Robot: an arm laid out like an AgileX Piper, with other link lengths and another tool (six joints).
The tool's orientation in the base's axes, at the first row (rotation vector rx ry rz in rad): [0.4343, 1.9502, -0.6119]
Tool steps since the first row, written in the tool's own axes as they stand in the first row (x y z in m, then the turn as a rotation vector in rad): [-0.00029, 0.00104, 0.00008, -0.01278, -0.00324, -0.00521]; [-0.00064, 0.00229, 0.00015, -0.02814, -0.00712, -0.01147]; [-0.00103, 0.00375, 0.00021, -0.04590, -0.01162, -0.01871]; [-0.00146, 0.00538, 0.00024, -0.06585, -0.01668, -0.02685]
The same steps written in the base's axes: [0.00075, 0.00078, -0.00001, 0.00000, 0.00000, 0.01418]; [0.00163, 0.00174, 0.00000, 0.00001, 0.00000, 0.03121]; [0.00264, 0.00287, 0.00000, 0.00000, 0.00000, 0.05091]; [0.00373, 0.00415, 0.00000, 0.00000, 0.00000, 0.07304]
